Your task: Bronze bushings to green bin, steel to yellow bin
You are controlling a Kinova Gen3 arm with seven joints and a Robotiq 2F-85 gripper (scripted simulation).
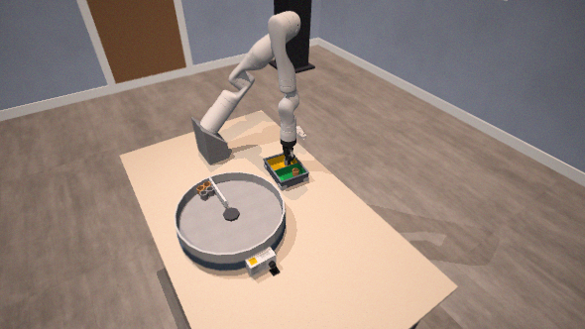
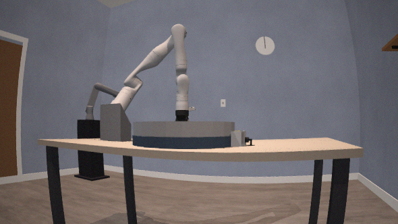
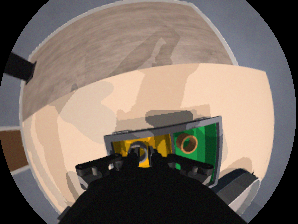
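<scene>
The bin lies 4 cm ahead of my hand, 4 cm to the right of it and 1 cm below it. From my hand the other things lie so: grey turntable 19 cm ahead, 38 cm to the right, 2 cm above.
</scene>
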